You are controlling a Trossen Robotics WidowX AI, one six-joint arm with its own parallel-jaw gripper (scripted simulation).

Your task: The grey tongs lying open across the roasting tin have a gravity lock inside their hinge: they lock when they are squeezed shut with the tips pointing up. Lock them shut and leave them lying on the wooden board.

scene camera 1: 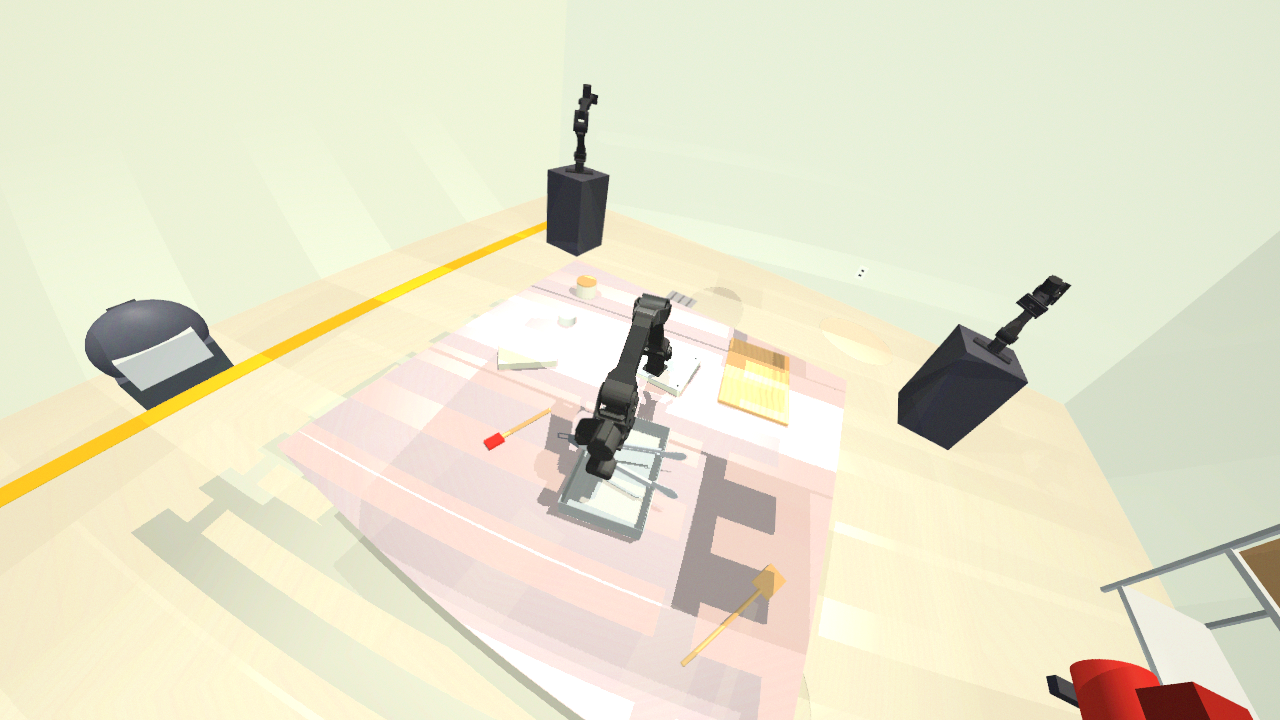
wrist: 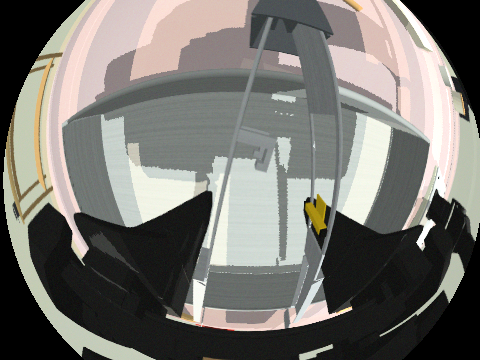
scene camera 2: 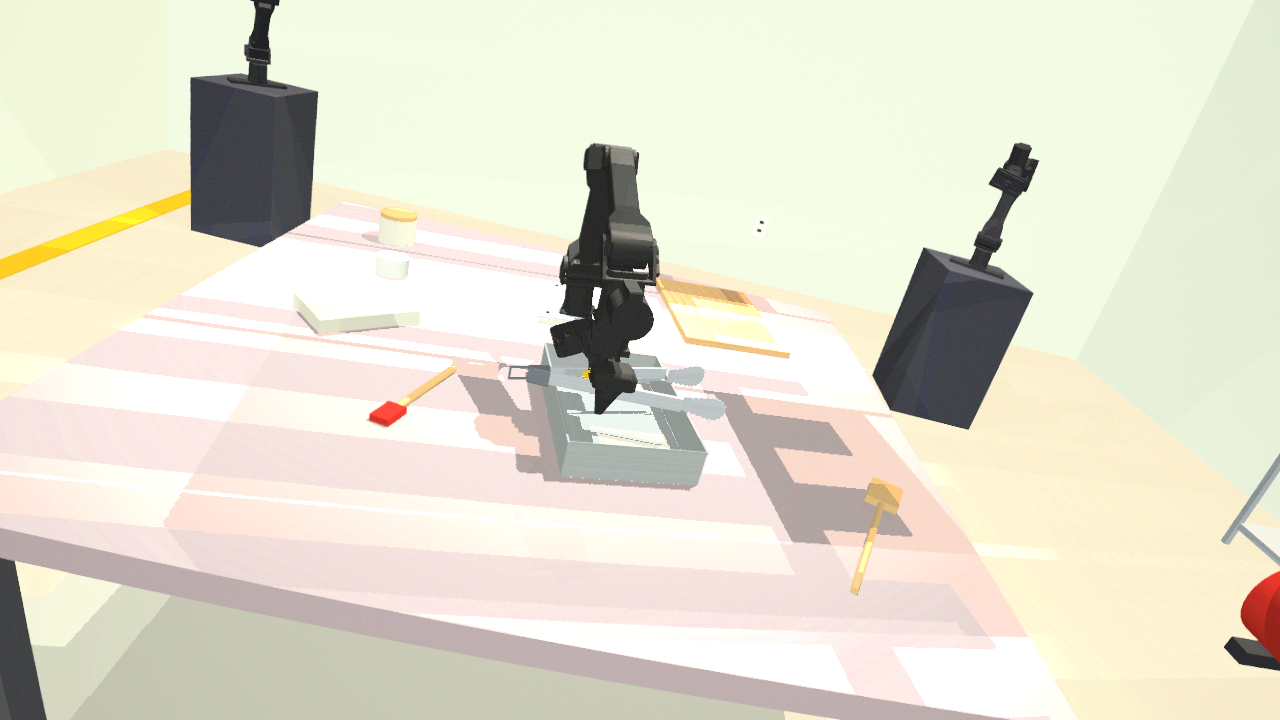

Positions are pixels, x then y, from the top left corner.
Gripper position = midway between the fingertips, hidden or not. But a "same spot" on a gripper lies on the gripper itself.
gripper: scene camera 1; wrist 260,201; scene camera 2
same spot on grey roasting tin: (wrist: 133,155) = (scene camera 1: 584,500)
same spot on gripper: (scene camera 1: 601,469) = (scene camera 2: 621,373)
